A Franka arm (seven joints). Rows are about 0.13 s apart.
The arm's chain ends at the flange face. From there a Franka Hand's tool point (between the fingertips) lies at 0.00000 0.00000 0.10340 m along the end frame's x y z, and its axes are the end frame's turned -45 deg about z.
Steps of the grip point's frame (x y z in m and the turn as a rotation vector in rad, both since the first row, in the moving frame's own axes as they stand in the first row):
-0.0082, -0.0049, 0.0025, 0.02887, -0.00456, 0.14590
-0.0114, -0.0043, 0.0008, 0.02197, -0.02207, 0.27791
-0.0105, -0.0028, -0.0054, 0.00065, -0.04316, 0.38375
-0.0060, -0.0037, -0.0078, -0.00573, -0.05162, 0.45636
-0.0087, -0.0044, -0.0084, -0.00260, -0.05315, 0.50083
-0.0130, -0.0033, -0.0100, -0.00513, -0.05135, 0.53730
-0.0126, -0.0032, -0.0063, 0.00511, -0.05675, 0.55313
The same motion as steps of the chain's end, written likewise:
-0.0070, 0.0043, 0.0025, 0.01719, -0.02364, 0.14590
-0.0079, 0.0055, 0.0008, -0.00007, -0.03114, 0.27791
-0.0057, 0.0030, -0.0053, -0.03006, -0.03098, 0.38375
-0.0027, -0.0017, -0.0077, -0.04055, -0.03245, 0.45636
-0.0047, 0.0000, -0.0083, -0.03942, -0.03574, 0.50083
-0.0072, 0.0038, -0.0099, -0.03994, -0.03268, 0.53730
-0.0059, 0.0043, -0.0061, -0.03651, -0.04374, 0.55313

